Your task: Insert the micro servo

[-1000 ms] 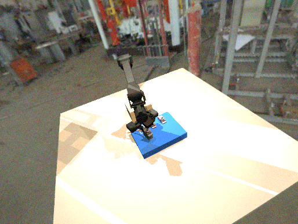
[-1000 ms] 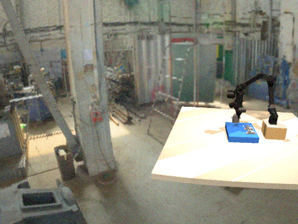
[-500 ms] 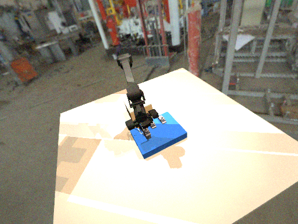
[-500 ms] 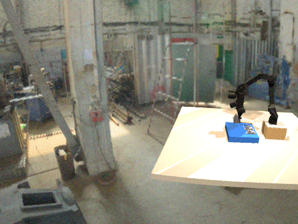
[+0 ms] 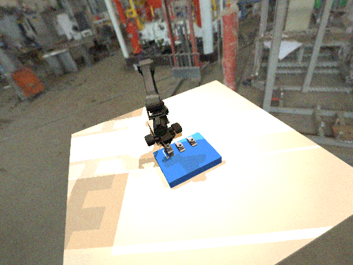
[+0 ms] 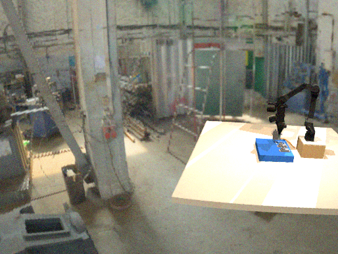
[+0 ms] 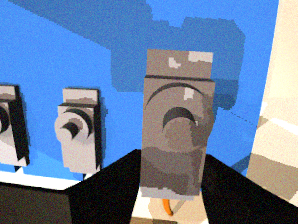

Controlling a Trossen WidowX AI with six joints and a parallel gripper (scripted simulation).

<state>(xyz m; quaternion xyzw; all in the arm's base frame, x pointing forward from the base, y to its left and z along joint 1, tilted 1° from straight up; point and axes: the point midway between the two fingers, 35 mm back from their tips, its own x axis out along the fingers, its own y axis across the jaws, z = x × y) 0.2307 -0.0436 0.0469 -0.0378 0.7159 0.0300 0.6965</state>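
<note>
The blue deck lies 10 cm below my gripper tip, 8 cm to the left of it and 8 cm ahead of it.
</note>
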